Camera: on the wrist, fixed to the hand. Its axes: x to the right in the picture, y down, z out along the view.
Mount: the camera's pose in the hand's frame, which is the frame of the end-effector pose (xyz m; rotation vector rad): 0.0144 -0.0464 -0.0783 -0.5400 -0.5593 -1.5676
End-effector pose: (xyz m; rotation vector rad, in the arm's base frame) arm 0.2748 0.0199 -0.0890 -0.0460 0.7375 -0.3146
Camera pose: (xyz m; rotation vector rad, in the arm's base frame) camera 0.2202 -0.0232 -0.1495 -1.2140 0.0591 -1.5050
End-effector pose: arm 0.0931 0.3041 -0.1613 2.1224 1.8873 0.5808
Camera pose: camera 0.0181 0.3183 -0.1097 0.0989 1.9859 0.0452
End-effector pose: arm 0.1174 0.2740 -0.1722 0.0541 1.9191 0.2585
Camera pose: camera 0.0435 0.2191 -0.1688 -1.4885 0.8520 -0.2989
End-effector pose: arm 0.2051 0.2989 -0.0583 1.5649 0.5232 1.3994
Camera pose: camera 0.1482 0.3601 -0.0972 0.6035 0.6740 -0.1305
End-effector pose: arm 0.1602 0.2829 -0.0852 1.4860 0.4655 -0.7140
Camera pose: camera 0.1502 0.3609 -0.1333 0.1174 1.2499 -1.9258
